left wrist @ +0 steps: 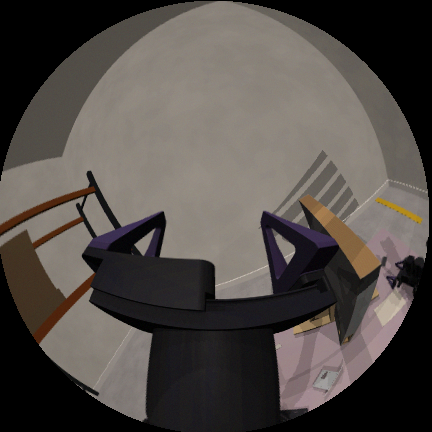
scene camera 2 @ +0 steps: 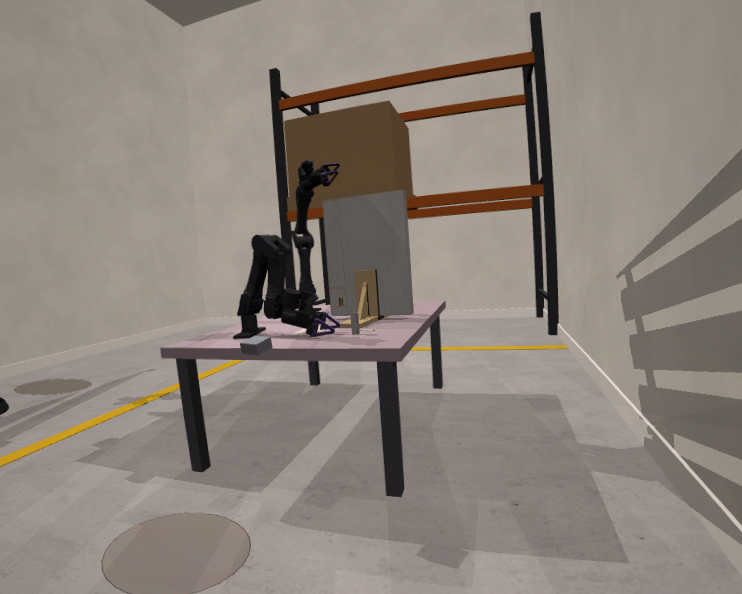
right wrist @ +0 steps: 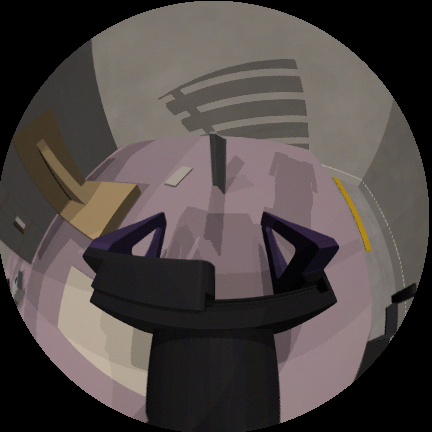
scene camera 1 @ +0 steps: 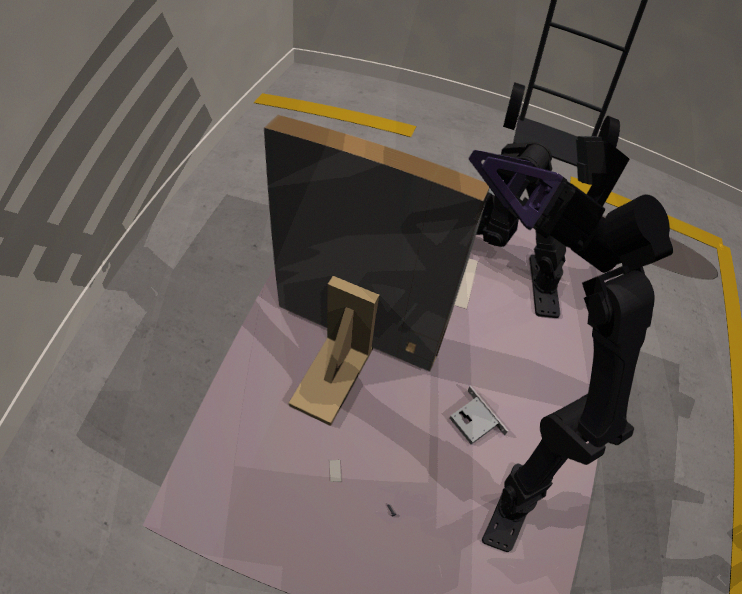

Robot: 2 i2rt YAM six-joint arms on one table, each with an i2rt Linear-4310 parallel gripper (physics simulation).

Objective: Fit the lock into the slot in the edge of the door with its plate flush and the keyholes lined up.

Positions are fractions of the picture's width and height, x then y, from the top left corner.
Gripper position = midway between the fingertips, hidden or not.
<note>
My left gripper (scene camera 1: 0.64, 0.27) is open, with nothing in its grasp. My right gripper (right wrist: 0.49, 0.50) is open, with nothing in its grasp. Also in view: a pale strip (right wrist: 0.28, 0.81). Further things: a grey door (scene camera 1: 0.54, 0.38) and a tan wooden bracket (scene camera 1: 0.47, 0.52).
My left gripper also shows in the left wrist view (left wrist: 0.49, 0.50). The grey door is seen too in the left wrist view (left wrist: 0.82, 0.63) and in the right wrist view (right wrist: 0.18, 0.24). The tan wooden bracket is seen too in scene camera 2 (scene camera 2: 0.49, 0.48) and in the right wrist view (right wrist: 0.22, 0.48).
</note>
